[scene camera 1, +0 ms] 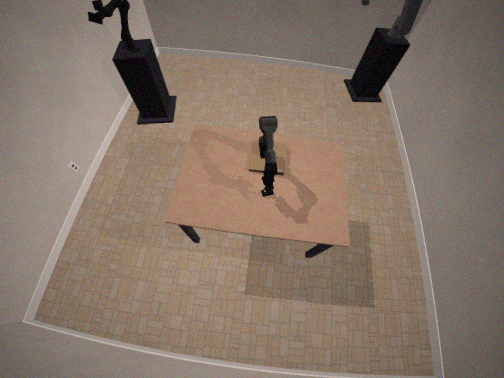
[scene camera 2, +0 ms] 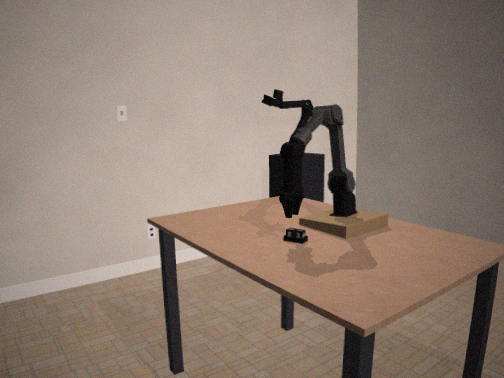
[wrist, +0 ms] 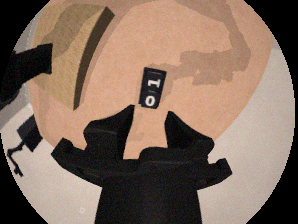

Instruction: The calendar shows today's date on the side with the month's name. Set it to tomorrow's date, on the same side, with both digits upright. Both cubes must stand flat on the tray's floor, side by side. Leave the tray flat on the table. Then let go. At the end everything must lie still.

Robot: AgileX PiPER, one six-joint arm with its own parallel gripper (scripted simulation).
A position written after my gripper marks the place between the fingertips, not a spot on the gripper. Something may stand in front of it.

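Observation:
My gripper (scene camera 2: 291, 216) is visible, and the wrist view shows it as well (wrist: 150, 114).

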